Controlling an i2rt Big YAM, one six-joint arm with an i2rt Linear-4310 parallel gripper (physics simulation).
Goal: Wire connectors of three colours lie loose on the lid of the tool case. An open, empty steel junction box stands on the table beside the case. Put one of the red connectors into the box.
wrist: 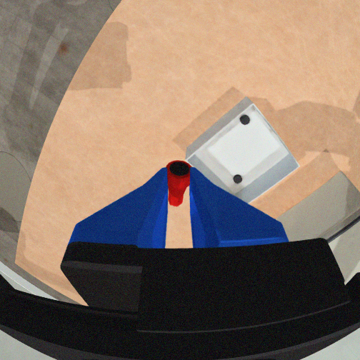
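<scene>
My gripper (178, 176) is shut on a red connector (177, 187), held between the tips of the blue fingers with its dark open end showing. The open steel junction box (245, 145) stands on the table up and to the right of the fingertips, turned at an angle, with two dark round spots on its pale floor. In the view the held connector is beside the box's left corner, outside its opening. Its height above the table is hard to tell. The right finger covers a little of the box's lower edge.
The tool case (320, 200) shows in part at the right edge, close to the box's lower right side. The tan table top (150, 100) ends in a curved edge at the left, with grey floor (35, 75) beyond it. Shadows lie around the box.
</scene>
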